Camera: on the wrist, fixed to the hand. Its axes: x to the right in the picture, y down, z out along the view.
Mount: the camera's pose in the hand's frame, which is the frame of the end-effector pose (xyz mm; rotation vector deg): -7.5 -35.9 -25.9 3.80 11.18 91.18
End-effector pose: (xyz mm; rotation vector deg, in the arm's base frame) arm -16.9 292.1 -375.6 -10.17 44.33 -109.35
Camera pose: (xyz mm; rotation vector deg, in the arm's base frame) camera -52.4 319.5 -373.2 31.18 35.31 -24.04
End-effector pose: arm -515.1 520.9 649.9 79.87 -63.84 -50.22
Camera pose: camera -487.4 534.4 617.3 15.78 -91.69 25.52
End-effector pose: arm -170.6 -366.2 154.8 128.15 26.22 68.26
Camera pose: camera -197.7 -333.8 139.4 -109.66 71.68 -94.15
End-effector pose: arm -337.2 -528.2 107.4 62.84 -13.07 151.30
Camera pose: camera -338.4 -489.1 85.4 -17.75 38.60 -103.50
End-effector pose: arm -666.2 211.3 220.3 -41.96 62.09 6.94
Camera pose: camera -674.0 170.4 237.1 19.77 92.93 78.28
